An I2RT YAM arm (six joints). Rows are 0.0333 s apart.
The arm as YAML. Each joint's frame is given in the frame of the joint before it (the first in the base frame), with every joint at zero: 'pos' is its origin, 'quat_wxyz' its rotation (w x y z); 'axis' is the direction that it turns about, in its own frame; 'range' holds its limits. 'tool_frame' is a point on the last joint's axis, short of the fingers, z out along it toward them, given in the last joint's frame.
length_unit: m
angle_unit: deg
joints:
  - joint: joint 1
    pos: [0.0, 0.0, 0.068]
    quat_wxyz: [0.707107, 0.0, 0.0, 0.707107]
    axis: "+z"
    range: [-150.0, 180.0]
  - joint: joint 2
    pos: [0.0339, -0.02, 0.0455]
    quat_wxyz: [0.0, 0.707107, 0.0, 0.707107]
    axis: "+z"
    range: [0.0, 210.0]
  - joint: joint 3
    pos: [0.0, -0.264, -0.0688]
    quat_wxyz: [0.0, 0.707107, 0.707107, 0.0]
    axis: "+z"
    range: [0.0, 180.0]
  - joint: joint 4
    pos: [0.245, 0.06, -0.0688]
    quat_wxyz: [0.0, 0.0, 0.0, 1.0]
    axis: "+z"
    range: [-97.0, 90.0]
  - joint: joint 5
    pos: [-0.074, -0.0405, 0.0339]
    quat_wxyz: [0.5, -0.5, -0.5, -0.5]
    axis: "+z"
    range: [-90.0, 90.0]
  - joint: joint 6
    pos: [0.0, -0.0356, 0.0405]
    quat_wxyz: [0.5, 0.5, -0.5, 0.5]
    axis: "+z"
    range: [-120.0, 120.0]
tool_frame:
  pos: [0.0, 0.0, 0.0]
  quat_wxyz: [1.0, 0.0, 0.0, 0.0]
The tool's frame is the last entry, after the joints.
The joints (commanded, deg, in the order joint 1, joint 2, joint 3, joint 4, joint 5, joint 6), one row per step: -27.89 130.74 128.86 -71.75 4.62 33.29; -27.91 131.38 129.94 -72.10 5.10 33.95; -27.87 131.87 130.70 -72.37 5.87 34.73; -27.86 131.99 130.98 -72.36 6.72 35.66; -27.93 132.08 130.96 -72.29 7.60 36.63; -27.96 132.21 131.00 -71.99 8.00 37.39; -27.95 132.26 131.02 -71.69 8.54 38.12; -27.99 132.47 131.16 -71.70 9.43 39.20; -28.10 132.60 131.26 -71.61 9.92 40.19; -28.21 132.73 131.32 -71.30 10.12 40.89; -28.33 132.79 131.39 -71.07 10.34 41.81; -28.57 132.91 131.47 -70.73 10.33 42.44; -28.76 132.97 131.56 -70.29 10.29 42.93; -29.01 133.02 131.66 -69.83 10.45 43.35; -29.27 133.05 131.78 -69.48 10.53 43.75; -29.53 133.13 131.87 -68.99 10.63 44.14; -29.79 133.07 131.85 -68.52 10.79 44.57; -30.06 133.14 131.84 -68.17 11.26 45.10; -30.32 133.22 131.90 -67.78 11.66 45.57; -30.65 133.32 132.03 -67.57 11.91 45.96
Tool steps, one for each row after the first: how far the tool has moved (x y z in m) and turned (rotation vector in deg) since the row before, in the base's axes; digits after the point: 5 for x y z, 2 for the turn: 0.00153 -0.00133 0.00003 -0.31 0.00 -0.79; 0.00119 -0.00079 -0.00030 -0.49 0.18 -0.92; 0.00028 -0.00065 0.00047 -0.61 0.02 -1.12; -0.00025 -0.00114 -0.00071 -0.54 0.19 -1.24; 0.00056 -0.00086 -0.00064 -0.29 -0.20 -0.87; 0.00048 -0.00054 -0.00009 -0.45 -0.19 -0.84; 0.00012 -0.00106 -0.00091 -0.52 0.17 -1.32; -0.00008 -0.00133 -0.00045 -0.27 -0.11 -1.19; 0.00033 -0.00135 -0.00055 -0.16 -0.32 -0.83; 0.00000 -0.00129 0.00002 -0.14 -0.38 -1.05; -0.00011 -0.00222 -0.00038 -0.02 -0.46 -0.83; 0.00013 -0.00186 0.00021 -0.10 -0.58 -0.64; -0.00018 -0.00241 0.00038 -0.30 -0.50 -0.69; -0.00041 -0.00233 0.00057 -0.20 -0.47 -0.66; -0.00013 -0.00251 0.00012 -0.25 -0.51 -0.65; -0.00058 -0.00231 0.00071 -0.30 -0.51 -0.71; -0.00064 -0.00260 -0.00033 -0.41 -0.19 -0.92; -0.00046 -0.00257 -0.00004 -0.42 -0.29 -0.83; -0.00091 -0.00289 0.00001 -0.25 -0.23 -0.78
